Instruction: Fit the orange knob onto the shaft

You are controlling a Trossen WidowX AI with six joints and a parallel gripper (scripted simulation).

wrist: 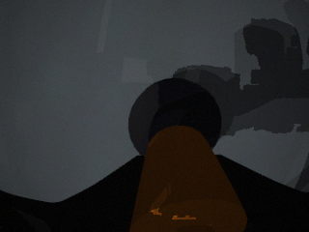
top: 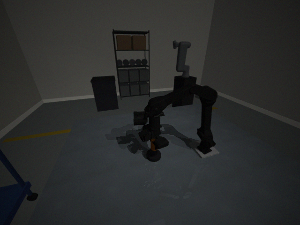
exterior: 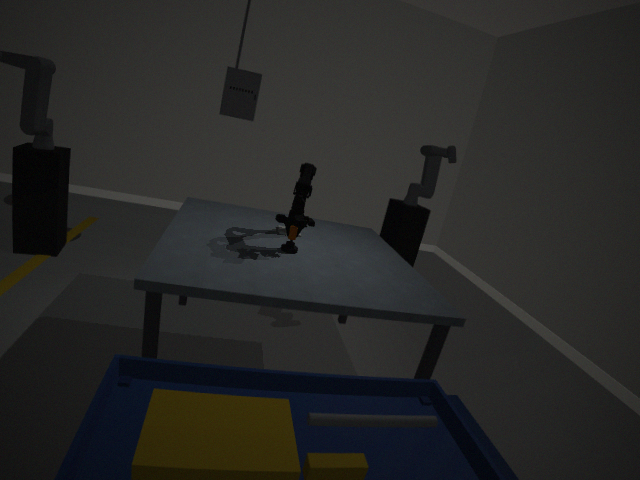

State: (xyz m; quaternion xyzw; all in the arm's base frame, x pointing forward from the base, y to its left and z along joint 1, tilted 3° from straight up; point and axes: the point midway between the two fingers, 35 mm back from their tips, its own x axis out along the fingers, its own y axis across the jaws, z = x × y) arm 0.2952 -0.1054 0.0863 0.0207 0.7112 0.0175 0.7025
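Right now the orange knob is 2 cm above my gripper tip. Round my gripper tip: dark round pedestal (4 cm below).
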